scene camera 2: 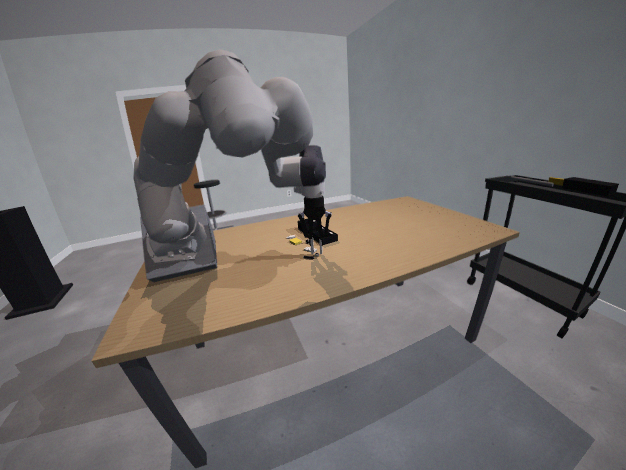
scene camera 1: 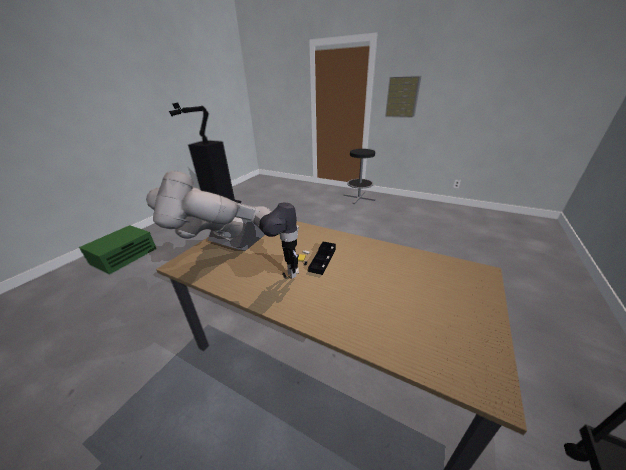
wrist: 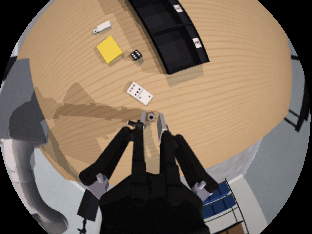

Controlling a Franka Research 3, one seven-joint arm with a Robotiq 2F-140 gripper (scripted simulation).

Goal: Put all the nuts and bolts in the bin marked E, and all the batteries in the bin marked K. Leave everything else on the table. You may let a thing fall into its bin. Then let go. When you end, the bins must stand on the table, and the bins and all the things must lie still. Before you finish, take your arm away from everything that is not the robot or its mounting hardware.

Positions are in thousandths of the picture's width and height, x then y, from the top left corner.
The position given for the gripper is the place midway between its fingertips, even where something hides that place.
In view: the gripper (scene camera 2: 507, 537).
The gripper is seen too in the wrist view (wrist: 486, 502).
